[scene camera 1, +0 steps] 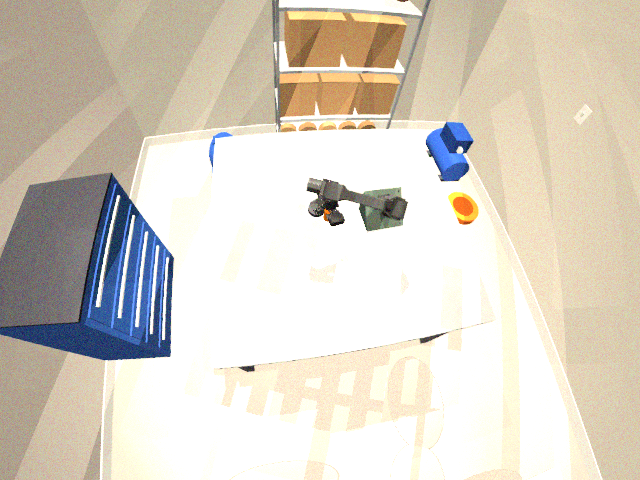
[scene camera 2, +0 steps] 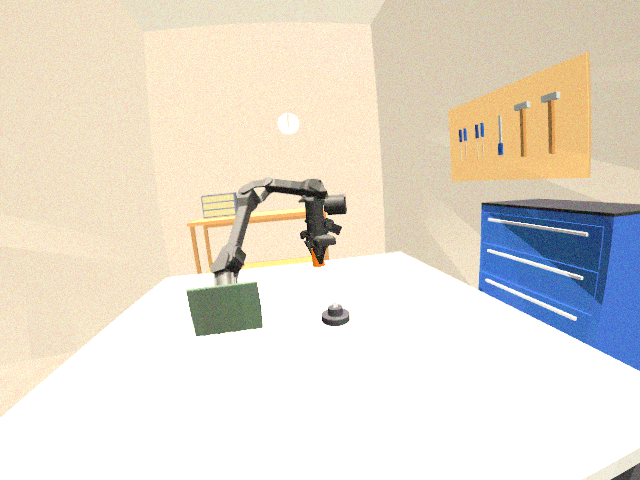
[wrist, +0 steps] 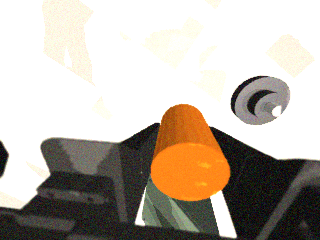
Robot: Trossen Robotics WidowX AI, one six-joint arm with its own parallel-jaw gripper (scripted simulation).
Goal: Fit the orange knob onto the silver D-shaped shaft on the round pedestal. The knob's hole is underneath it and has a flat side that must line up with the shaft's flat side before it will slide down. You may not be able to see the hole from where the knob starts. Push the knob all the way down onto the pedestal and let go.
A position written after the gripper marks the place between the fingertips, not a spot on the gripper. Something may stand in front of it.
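Gripper (scene camera 2: 318,262), visible also in the wrist view (wrist: 182,129), holding an orange knob (wrist: 188,164). A round grey pedestal (wrist: 259,100) is present as well.
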